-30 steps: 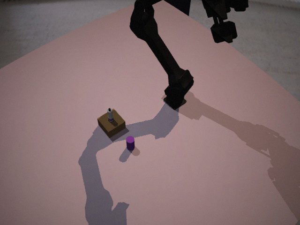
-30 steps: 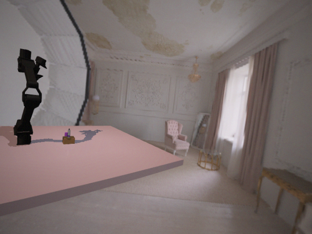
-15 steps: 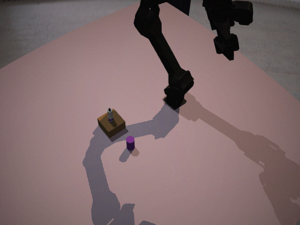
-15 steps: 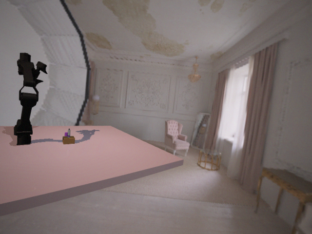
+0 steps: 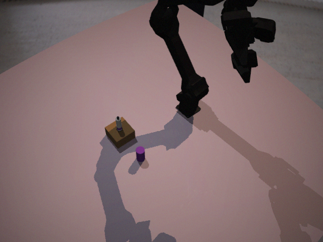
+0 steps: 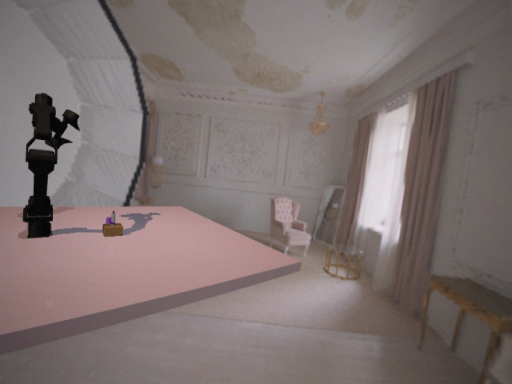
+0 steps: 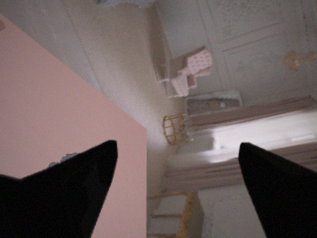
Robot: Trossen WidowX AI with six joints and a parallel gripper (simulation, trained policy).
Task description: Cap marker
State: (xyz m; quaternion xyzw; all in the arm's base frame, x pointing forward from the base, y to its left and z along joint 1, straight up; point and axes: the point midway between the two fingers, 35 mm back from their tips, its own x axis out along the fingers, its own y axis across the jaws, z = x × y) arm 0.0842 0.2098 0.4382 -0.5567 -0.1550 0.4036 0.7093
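Now: the purple cap 40 cm below my gripper tip, 18 cm to the right of it and 15 cm ahead of it. Round my gripper tip: brown holder block (41 cm below, 29 cm to the right, 15 cm ahead).
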